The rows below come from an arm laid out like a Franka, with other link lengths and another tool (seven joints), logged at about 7 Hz.
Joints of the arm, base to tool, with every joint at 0 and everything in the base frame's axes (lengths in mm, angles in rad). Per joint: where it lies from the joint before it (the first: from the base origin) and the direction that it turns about. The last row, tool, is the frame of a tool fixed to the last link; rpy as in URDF.
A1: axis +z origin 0 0 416.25
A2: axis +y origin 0 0 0
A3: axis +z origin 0 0 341.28
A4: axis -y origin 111.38 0 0
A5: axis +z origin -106.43 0 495.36
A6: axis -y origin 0 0 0
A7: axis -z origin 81.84 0 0
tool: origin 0 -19 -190.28 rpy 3.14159 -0.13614 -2.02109
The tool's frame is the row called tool.
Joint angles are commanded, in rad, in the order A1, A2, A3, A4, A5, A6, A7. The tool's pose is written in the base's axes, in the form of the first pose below.
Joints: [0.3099 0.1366 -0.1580 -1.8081 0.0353 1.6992 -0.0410]
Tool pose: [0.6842 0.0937 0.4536 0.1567 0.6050 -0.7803 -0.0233]
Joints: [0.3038 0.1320 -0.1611 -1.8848 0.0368 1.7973 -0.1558]
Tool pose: [0.6839 0.0865 0.4190 0.1394 0.6455 -0.7507 -0.0202]
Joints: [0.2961 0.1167 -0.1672 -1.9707 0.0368 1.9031 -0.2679]
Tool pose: [0.6799 0.0755 0.3880 0.1188 0.6818 -0.7217 -0.0130]
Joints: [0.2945 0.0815 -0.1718 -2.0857 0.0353 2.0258 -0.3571]
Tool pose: [0.6656 0.0684 0.3568 0.0969 0.7111 -0.6964 -0.0020]
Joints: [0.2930 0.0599 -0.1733 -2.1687 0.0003 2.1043 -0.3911]
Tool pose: [0.6511 0.0600 0.3325 0.0970 0.7273 -0.6792 0.0138]
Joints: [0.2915 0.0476 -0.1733 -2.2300 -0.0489 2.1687 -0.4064]
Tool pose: [0.6404 0.0525 0.3136 0.1018 0.7410 -0.6629 0.0334]
